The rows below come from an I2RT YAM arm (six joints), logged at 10 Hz.
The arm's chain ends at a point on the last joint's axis. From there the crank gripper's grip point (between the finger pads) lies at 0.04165 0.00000 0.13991 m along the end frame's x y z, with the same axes.
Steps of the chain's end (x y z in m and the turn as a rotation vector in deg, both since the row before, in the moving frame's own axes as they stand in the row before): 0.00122, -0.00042, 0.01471, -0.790, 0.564, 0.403; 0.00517, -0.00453, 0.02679, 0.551, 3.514, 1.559; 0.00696, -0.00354, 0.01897, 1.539, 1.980, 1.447; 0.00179, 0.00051, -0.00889, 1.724, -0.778, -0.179; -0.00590, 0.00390, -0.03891, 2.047, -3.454, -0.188; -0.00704, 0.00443, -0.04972, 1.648, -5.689, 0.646
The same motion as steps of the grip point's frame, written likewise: 0.00259, 0.00180, 0.01428, -0.790, 0.564, 0.403; 0.01367, -0.00461, 0.02397, 0.551, 3.514, 1.559; 0.01180, -0.00616, 0.01741, 1.539, 1.980, 1.447; -0.00012, -0.00383, -0.00840, 1.724, -0.778, -0.179; -0.01441, -0.00126, -0.03675, 2.047, -3.454, -0.188; -0.02109, 0.00074, -0.04633, 1.648, -5.689, 0.646
